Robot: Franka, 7 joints.
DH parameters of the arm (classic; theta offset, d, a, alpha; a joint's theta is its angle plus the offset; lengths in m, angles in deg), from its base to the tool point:
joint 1: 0 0.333 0 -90
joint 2: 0 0 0 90
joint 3: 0 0.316 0.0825 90
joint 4: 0 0 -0.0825 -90
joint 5: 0 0.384 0 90
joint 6: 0 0 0.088 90
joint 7: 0 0.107 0 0
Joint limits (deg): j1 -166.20..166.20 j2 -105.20..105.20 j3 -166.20..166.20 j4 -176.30..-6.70 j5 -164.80..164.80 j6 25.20..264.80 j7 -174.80..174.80
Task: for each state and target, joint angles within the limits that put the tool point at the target. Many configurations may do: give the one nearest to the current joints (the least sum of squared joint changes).
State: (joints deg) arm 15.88 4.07 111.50 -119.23 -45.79 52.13 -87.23
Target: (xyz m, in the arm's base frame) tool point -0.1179 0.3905 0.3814
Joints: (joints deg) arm 13.23 2.35 107.52 -128.81 -45.42 62.67 -87.23
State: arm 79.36 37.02 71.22 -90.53 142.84 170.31 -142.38
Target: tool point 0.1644 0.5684 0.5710
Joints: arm 42.92 7.40 39.57 -92.12 140.09 189.04 -142.38
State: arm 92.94 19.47 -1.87 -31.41 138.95 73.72 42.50
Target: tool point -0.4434 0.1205 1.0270
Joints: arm 141.99 15.37 24.58 -40.57 136.19 94.93 42.50
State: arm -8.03 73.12 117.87 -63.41 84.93 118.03 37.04
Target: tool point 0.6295 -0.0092 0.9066
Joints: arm -21.19 59.27 126.56 -32.16 89.48 130.86 37.04
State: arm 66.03 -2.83 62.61 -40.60 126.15 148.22 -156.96
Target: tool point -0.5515 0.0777 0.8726
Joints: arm 74.45 -16.74 83.06 -72.50 127.84 150.17 -156.96
